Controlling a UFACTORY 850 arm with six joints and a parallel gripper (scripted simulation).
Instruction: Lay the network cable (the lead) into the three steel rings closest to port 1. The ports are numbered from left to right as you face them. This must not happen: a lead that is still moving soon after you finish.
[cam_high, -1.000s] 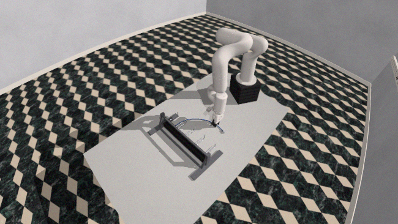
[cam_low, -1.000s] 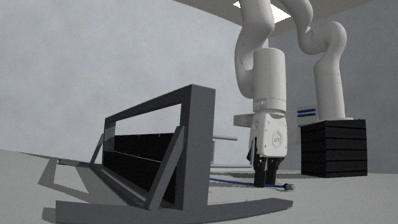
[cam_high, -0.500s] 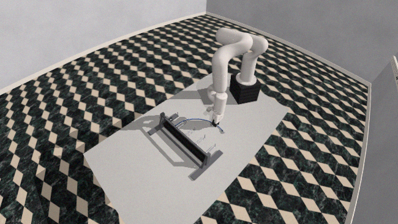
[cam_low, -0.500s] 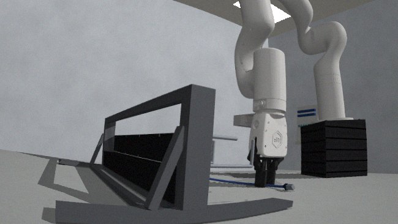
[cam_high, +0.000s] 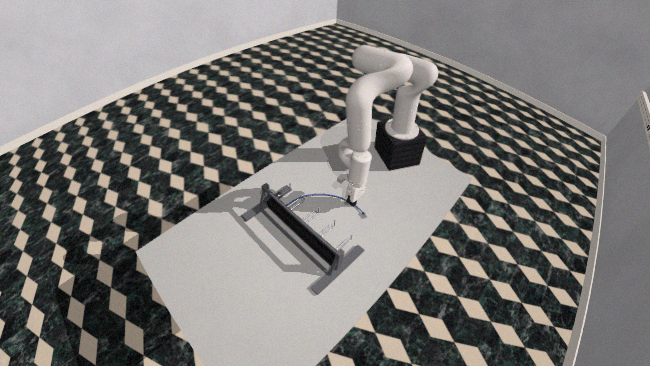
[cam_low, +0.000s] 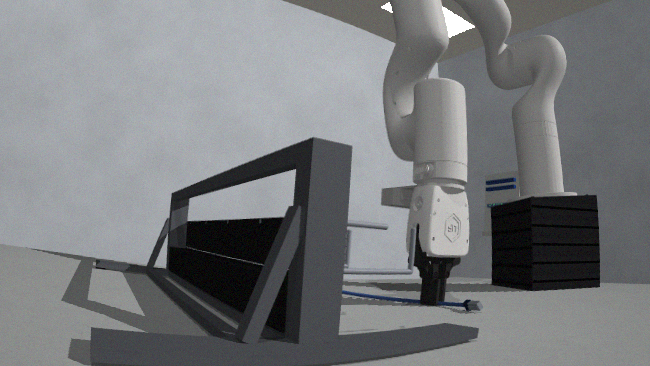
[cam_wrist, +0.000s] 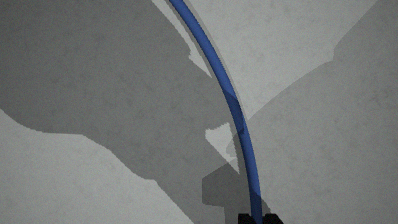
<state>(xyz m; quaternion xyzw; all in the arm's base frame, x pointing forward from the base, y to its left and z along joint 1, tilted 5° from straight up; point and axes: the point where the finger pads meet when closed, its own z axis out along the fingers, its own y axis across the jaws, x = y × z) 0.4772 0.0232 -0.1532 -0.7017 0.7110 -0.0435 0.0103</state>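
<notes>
The grey plug is 20 mm ahead of my hand, 90 mm to the left of it and 10 mm below it. The rest, counted from my hand: dark grey rack (300 mm ahead, 70 mm to the right, 50 mm above).
</notes>
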